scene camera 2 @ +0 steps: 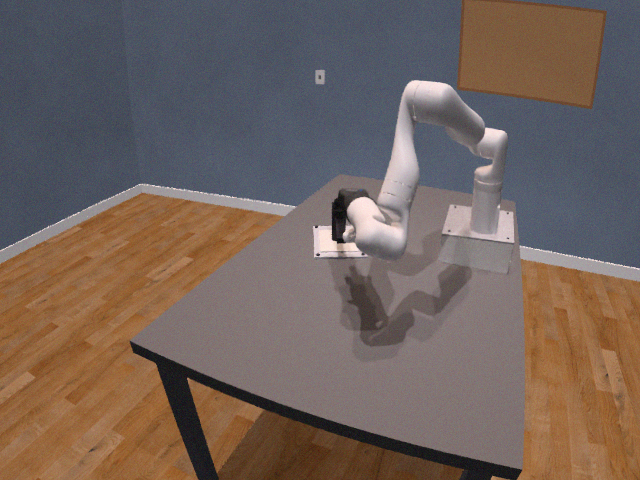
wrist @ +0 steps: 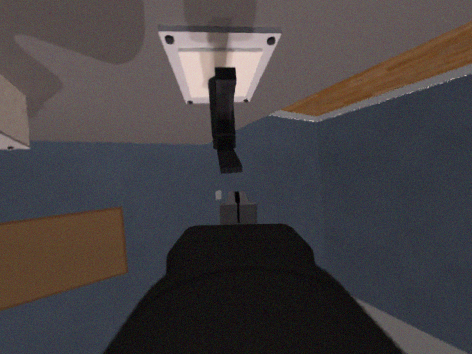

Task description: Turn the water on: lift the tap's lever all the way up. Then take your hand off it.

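Pixels of known places: gripper, between the fingertips: (wrist: 236,202); arm's base, origin of its link: (scene camera 2: 483,228).
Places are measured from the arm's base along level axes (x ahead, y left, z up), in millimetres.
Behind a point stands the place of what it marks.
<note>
The black tap (scene camera 2: 338,222) @[x 463, y 132, z -18 mm] (wrist: 222,110) @[x 452, y 139, z -20 mm] stands on a white plate with a cream inset (scene camera 2: 324,254) @[x 479, y 207, z -104 mm] (wrist: 171,60) @[x 380, y 108, z -104 mm]. The wrist view is upside down, with the table at the top. There the tap's flat black lever (wrist: 230,161) @[x 444, y 165, z 71 mm] rises at a slant past the top of the tap's body; how far up it is tilted is hard to tell. My gripper (wrist: 236,202) @[x 391, y 254, z 120 mm] is shut and empty, its grey fingertips together. In the wrist view a strip of wall shows between them and the lever's end. In the scene view the dark gripper is beside the tap's top, its fingertips hard to make out.
The grey table (scene camera 2: 289,330) @[x 399, y 589, z -112 mm] carries the arm's white base block (scene camera 2: 475,253) @[x 11, y 76, z -60 mm] at the right. The white forearm and wrist hang over the right part of the tap's plate in the scene view. A brown board (scene camera 2: 531,51) (wrist: 60,255) is on the blue wall.
</note>
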